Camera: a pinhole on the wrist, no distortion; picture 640 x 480 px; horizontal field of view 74.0 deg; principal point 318.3 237.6 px. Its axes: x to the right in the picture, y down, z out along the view. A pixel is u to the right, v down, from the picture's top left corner.
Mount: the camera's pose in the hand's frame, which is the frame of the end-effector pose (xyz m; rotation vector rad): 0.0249 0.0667 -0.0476 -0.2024 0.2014 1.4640
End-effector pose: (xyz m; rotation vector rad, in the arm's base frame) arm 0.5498 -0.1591 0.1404 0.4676 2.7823 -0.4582
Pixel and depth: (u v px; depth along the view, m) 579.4 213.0 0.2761
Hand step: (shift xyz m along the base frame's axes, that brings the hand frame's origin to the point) 0.0908 0.2230 -0.2573
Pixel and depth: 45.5 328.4 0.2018
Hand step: 0.0646 -0.0726 -0.1543
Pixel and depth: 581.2 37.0 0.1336
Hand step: -0.0125 0.1611 -0.1324
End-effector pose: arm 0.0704 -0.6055 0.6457 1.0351 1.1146 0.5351
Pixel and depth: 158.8 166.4 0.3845
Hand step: 0.3639 -0.0729 0.0072
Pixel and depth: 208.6 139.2 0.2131
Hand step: 0.1940 0.0161 0.0354
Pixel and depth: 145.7 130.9 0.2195
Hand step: 0.2045 -0.0025 0.0074
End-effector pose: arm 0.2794 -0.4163 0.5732 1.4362 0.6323 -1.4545
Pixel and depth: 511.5 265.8 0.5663
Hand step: 0.2140 -0.5711 0.1755
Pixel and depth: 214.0 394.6 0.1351
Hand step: 0.0200 -0.1024 0.0598
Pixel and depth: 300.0 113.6 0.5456
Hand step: -0.0434 -0.5452 -0.0511
